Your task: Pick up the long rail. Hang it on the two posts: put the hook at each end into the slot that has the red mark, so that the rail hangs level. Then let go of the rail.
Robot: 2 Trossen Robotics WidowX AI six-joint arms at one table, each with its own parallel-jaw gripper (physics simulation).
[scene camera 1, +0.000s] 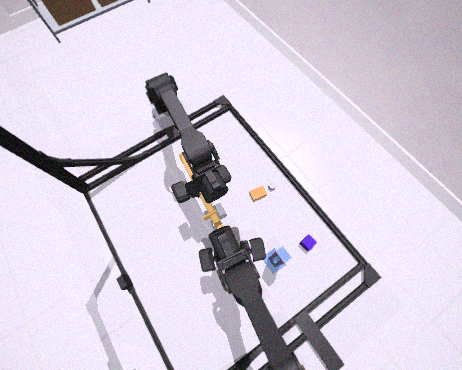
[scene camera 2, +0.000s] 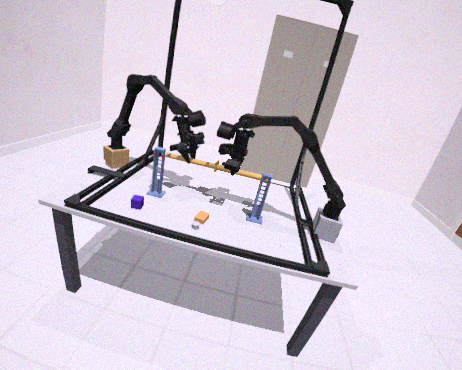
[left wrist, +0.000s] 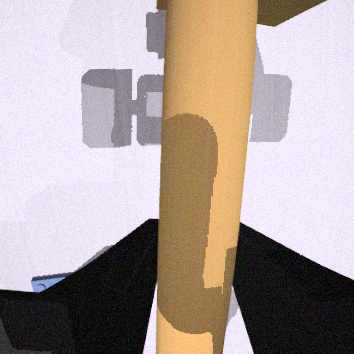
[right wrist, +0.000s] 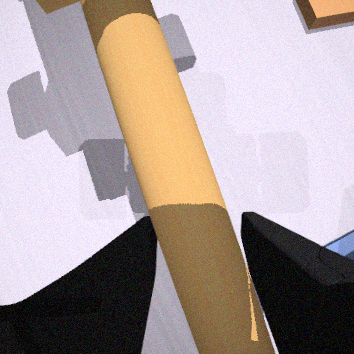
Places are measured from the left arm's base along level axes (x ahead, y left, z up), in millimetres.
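Pixels of known places: left gripper, fingertip midpoint: [scene camera 1: 201,194] [scene camera 2: 232,173] [left wrist: 191,230]; right gripper, fingertip midpoint: [scene camera 2: 191,162] [right wrist: 198,224]; left arm's base, origin of the base link: [scene camera 1: 163,106] [scene camera 2: 330,215]; right arm's base, origin of the base link: [scene camera 2: 116,147].
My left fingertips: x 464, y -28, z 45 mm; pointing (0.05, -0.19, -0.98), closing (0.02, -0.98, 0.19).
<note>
For each thing: its top centre in the pictures, then the offset to it from my left fingertips. "pt": a spot on its surface instead.
- long yellow-orange rail, middle of its top: [scene camera 1: 211,212] [scene camera 2: 217,161] dx +83, dy -1, dz +36 mm
- blue slotted post, middle of its top: [scene camera 1: 283,254] [scene camera 2: 160,148] dx +303, dy +126, dz +69 mm
- blue post, middle of its top: [scene camera 2: 267,174] dx -151, dy +77, dz +69 mm
- orange block, middle of its top: [scene camera 1: 258,192] [scene camera 2: 202,215] dx +50, dy +207, dz -126 mm
- small whitish object, middle of its top: [scene camera 2: 196,223] [scene camera 1: 272,185] dx +51, dy +272, dz -126 mm
- purple cube, middle of its top: [scene camera 1: 309,242] [scene camera 2: 137,197] dx +309, dy +267, dz -105 mm
- black frame, surface spot: [scene camera 2: 200,240] pt dx +0, dy +359, dz -125 mm
The long yellow-orange rail [scene camera 1: 213,217] [scene camera 2: 200,161] [left wrist: 207,65] [right wrist: 160,115] is held above the table, apart from the posts in scene camera 1. In scene camera 2 it passes behind the post tops. My left gripper [scene camera 2: 233,168] [left wrist: 191,230] and right gripper [scene camera 2: 189,155] [right wrist: 197,220] are both shut on the rail. One blue slotted post [scene camera 1: 276,259] [scene camera 2: 158,175] stands at the left in scene camera 2. The other blue post [scene camera 2: 259,200] stands at the right there and is hidden in scene camera 1. Red marks show near both tops. The hooks are too small or hidden to judge.
An orange block [scene camera 1: 258,193] [scene camera 2: 201,217] [right wrist: 335,9] lies beside a small whitish object [scene camera 1: 271,187] [scene camera 2: 195,225]. A purple cube [scene camera 1: 308,243] [scene camera 2: 137,201] sits near one post. A black frame [scene camera 1: 295,182] [scene camera 2: 200,240] borders the table, with uprights rising behind in scene camera 2.
</note>
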